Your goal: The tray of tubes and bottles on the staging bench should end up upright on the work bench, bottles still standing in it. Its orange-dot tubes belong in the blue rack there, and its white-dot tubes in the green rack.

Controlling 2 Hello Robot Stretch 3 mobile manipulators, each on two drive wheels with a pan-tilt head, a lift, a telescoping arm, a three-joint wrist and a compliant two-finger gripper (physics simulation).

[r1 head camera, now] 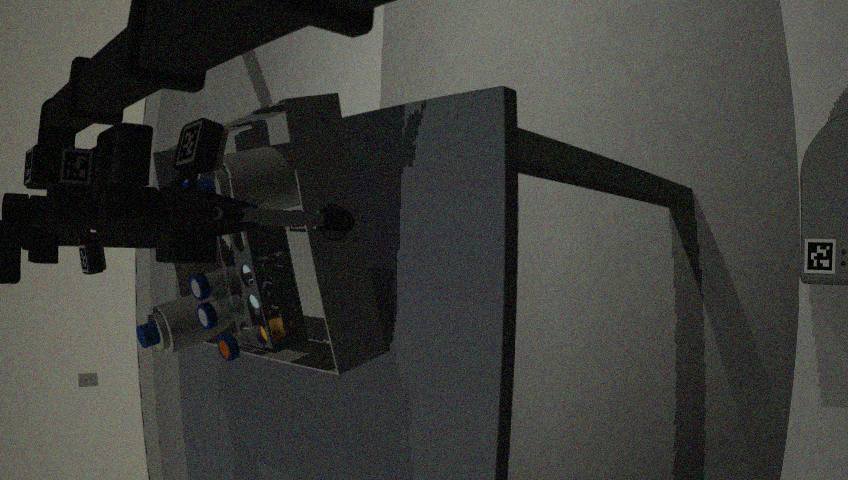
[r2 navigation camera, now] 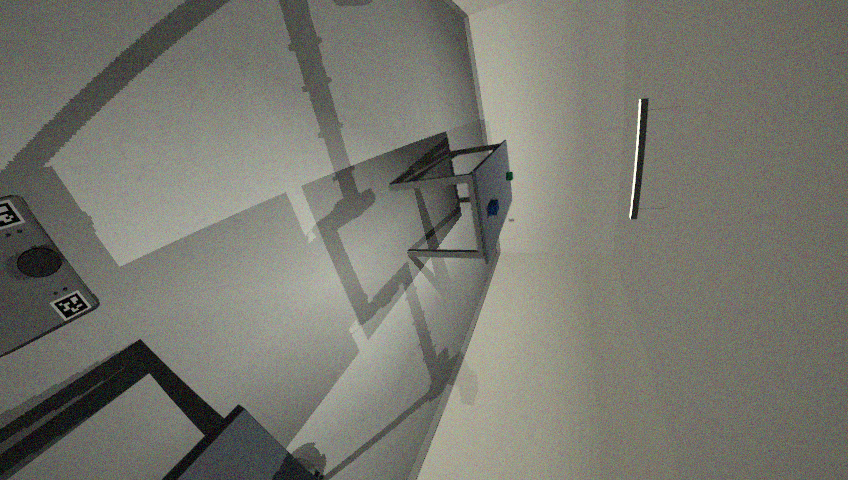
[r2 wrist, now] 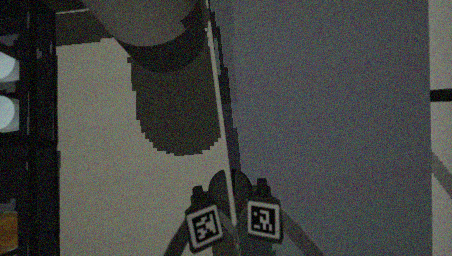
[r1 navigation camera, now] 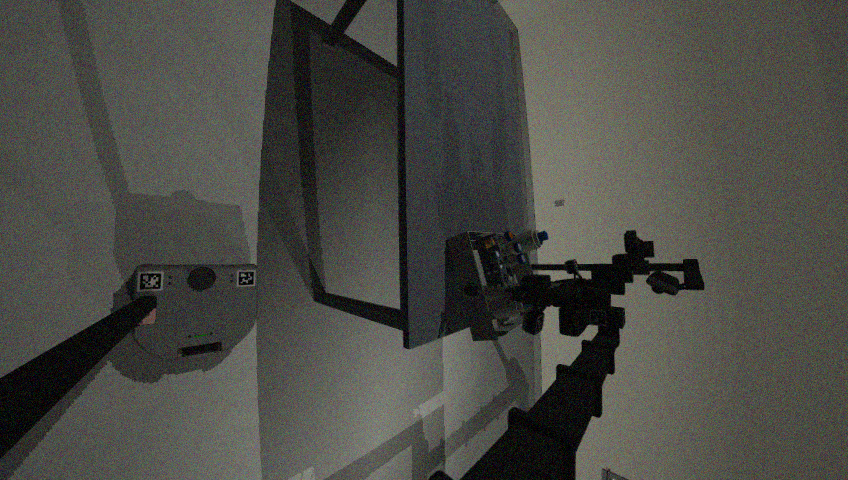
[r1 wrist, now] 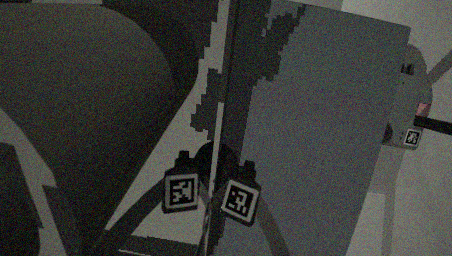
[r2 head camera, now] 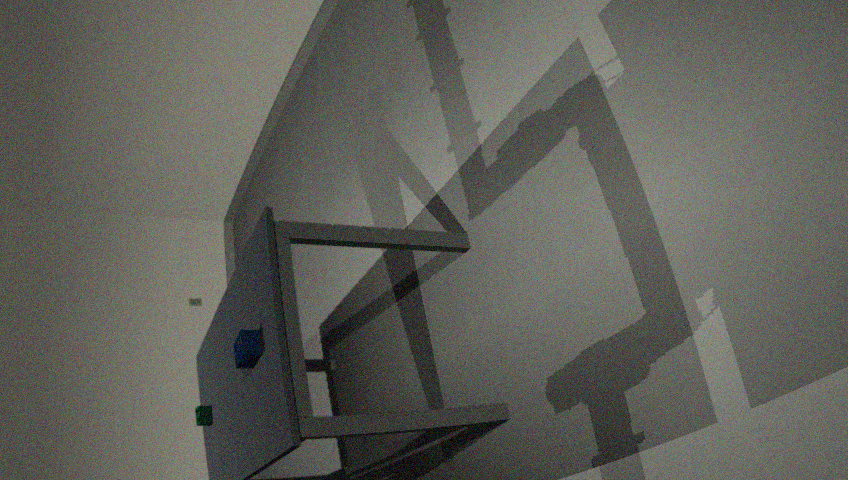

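Note:
The grey tray [r1 head camera: 351, 285] [r1 navigation camera: 459, 267] is upright at the end of the staging bench [r1 head camera: 455, 237] [r1 navigation camera: 470, 118]; any gap beneath cannot be told. A bottle [r1 head camera: 184, 324] stands in it; another bottle [r1 head camera: 261, 178] [r2 wrist: 150, 20] stands near the gripper. White-dot tubes [r1 head camera: 200, 286] [r1 head camera: 207, 315] and an orange-dot tube [r1 head camera: 227, 346] stand between them. My r1 gripper [r1 head camera: 336, 220] [r1 wrist: 215, 160] is shut on the tray's wall. My r2 gripper [r2 wrist: 230, 187] is shut on a tray wall in its wrist view. The blue rack [r2 head camera: 248, 347] [r2 navigation camera: 493, 207] and green rack [r2 head camera: 204, 415] [r2 navigation camera: 508, 176] are on the work bench [r2 head camera: 238, 404].
The work bench stands across the room near the wall, on open legs. A robot base [r1 navigation camera: 196, 321] is beside the staging bench in the r1 navigation view. Another view of a base [r2 navigation camera: 29, 303] is at the left in the r2 navigation view. Long shadows cross the floor.

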